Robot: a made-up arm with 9 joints. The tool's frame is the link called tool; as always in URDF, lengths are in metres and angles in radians. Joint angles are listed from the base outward.
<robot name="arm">
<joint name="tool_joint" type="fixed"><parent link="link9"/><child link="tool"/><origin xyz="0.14 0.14 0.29" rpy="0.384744 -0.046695 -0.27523"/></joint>
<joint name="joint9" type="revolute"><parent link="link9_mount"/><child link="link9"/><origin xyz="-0.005 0.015 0.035" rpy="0 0 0"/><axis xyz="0.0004 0.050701 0.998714"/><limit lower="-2.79" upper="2.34"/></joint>
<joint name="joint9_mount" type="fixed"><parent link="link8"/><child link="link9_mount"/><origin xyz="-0.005 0.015 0.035" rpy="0 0 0"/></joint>
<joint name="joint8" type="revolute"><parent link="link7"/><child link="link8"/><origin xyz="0.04 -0.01 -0.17" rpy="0 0 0"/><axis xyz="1 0 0"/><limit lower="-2.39" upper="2.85"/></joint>
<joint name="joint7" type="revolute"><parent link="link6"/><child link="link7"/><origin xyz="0.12 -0.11 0.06" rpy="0 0 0"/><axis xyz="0.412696 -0.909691 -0.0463"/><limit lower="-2.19" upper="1.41"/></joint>
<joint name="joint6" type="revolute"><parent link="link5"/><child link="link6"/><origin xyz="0.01 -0.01 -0.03" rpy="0 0 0"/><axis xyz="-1 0 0"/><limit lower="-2.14" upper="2.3"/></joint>
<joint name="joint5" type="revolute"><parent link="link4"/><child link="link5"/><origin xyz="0.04 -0.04 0.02" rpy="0 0 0"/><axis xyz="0 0 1"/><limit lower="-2.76" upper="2.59"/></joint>
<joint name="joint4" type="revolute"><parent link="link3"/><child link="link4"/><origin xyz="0.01 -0.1 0.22" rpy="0 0 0"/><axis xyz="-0.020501 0.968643 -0.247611"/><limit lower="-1.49" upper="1.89"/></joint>
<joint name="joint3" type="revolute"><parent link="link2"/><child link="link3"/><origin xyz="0.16 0.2 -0.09" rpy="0 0 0"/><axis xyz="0 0 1"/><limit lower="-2.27" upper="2.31"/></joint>
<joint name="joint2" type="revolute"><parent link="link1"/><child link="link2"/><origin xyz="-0.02 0.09 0.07" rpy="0 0 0"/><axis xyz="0 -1 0"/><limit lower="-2.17" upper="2.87"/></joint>
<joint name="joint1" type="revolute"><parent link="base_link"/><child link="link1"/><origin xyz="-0.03 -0.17 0.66" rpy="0 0 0"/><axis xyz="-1 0 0"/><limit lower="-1.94" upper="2.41"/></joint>
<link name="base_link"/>
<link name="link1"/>
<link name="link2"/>
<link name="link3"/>
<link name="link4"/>
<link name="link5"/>
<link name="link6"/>
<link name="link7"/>
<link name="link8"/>
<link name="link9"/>
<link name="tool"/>
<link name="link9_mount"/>
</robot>
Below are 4 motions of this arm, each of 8 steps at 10 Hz.
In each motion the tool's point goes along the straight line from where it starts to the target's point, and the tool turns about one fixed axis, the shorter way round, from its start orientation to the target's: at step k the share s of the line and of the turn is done. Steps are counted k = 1, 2, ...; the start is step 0. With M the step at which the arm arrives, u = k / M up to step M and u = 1 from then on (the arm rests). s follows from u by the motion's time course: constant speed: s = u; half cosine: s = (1 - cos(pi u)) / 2; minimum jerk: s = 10 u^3 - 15 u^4 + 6 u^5.
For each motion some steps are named. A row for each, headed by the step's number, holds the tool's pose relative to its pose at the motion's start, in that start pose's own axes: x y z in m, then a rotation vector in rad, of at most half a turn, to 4 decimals.
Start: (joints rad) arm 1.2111 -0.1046 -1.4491 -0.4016 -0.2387 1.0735 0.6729 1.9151 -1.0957
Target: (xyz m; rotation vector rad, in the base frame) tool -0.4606 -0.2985 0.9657 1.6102 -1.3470 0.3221
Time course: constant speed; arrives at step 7
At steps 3, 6, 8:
3: 0.1878 -0.2280 -0.0324 0.5399 0.2700 -0.1311
6: 0.3757 -0.4560 -0.0648 1.0798 0.5400 -0.2622
8: 0.4383 -0.5320 -0.0756 1.2598 0.6300 -0.3059

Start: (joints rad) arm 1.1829 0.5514 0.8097 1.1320 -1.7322 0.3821 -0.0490 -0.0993 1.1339
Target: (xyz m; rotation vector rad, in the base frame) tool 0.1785 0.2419 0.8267 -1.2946 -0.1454 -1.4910
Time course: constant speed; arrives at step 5
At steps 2, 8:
2: -0.0037 -0.1070 -0.0488 0.0634 0.1205 -0.1364
8: -0.0094 -0.2675 -0.1219 0.1586 0.3013 -0.3410

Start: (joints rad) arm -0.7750 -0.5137 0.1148 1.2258 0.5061 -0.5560 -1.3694 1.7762 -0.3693
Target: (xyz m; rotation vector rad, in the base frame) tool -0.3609 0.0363 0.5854 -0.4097 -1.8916 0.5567
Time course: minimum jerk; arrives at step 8
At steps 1, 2, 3, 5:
1: 0.0029 0.0011 -0.0051 -0.0055 0.0169 0.0051
2: 0.0187 0.0070 -0.0329 -0.0354 0.1090 0.0332
3: 0.0498 0.0187 -0.0875 -0.0940 0.2898 0.0882
5: 0.1312 0.0493 -0.2305 -0.2477 0.7632 0.2323

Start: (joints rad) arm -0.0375 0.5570 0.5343 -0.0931 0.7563 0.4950 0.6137 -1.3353 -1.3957
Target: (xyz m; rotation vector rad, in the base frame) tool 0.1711 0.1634 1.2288 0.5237 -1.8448 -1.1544
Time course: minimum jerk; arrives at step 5
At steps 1, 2, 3, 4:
1: 0.0042 -0.0145 -0.0188 -0.0597 0.0026 -0.0067
2: 0.0229 -0.0793 -0.1028 -0.3271 0.0143 -0.0365
3: 0.0493 -0.1704 -0.2210 -0.7034 0.0307 -0.0784
4: 0.0680 -0.2352 -0.3050 -0.9709 0.0423 -0.1082

